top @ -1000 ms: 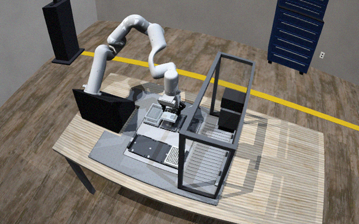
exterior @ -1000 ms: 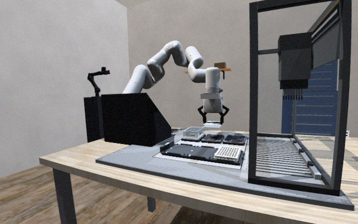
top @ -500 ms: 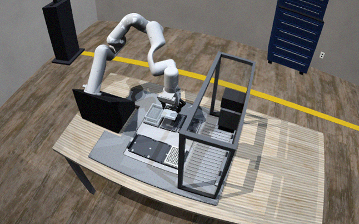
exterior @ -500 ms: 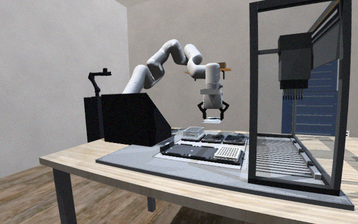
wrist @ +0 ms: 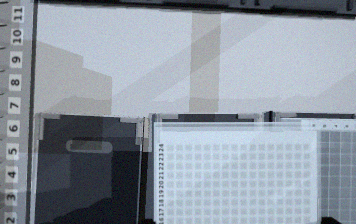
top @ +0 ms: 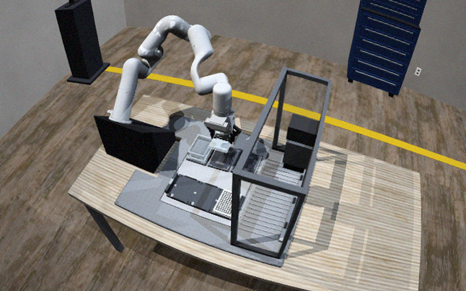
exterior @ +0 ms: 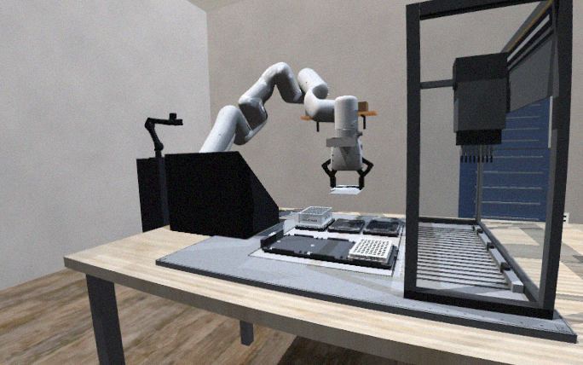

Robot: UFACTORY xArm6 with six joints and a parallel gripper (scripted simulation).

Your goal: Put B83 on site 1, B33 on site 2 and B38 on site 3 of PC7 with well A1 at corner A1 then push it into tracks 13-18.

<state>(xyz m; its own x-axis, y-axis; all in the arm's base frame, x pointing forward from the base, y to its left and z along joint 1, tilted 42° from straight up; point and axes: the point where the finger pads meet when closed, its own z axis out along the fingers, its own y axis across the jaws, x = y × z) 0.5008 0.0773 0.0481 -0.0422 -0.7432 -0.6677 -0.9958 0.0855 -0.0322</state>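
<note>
My hand is 24 cm to the left of the dark carrier PC7, 12 cm above it and 1 cm past it. Also, from my hand: nest s2: 13 cm below; then deep-well block B83: 11 cm below, 11 cm behind; then nest s3: 13 cm below, 11 cm ahead.
</note>
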